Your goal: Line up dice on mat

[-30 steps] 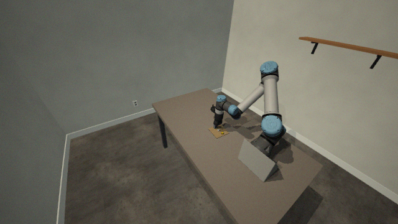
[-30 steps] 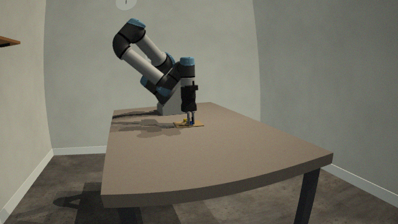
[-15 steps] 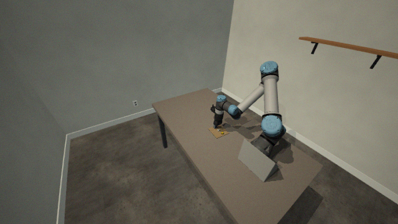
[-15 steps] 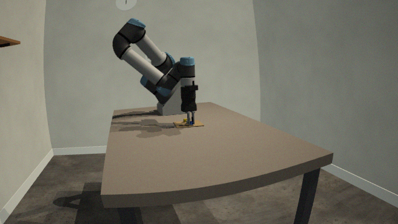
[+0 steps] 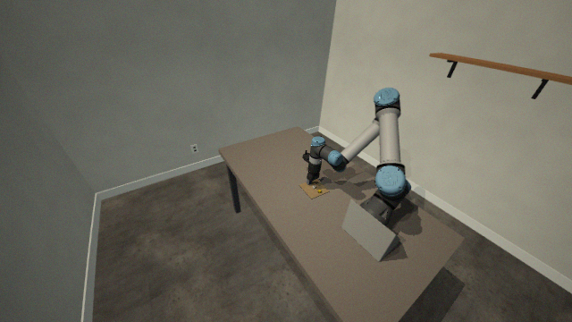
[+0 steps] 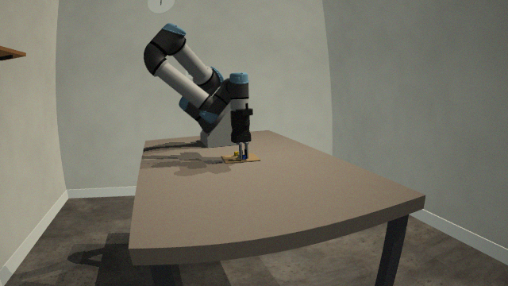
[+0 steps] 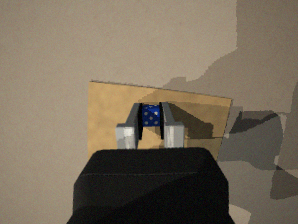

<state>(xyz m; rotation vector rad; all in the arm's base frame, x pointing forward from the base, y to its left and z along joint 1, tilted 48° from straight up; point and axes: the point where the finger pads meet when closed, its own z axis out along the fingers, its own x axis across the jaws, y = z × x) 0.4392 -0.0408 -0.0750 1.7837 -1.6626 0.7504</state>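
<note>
My gripper is now 10 mm above the blue die. Round my hand: yellow die 100 mm behind, 20 mm below, 10 mm to the right; then tan mat 50 mm behind, 30 mm below; then white die 50 mm behind, 20 mm below.
</note>
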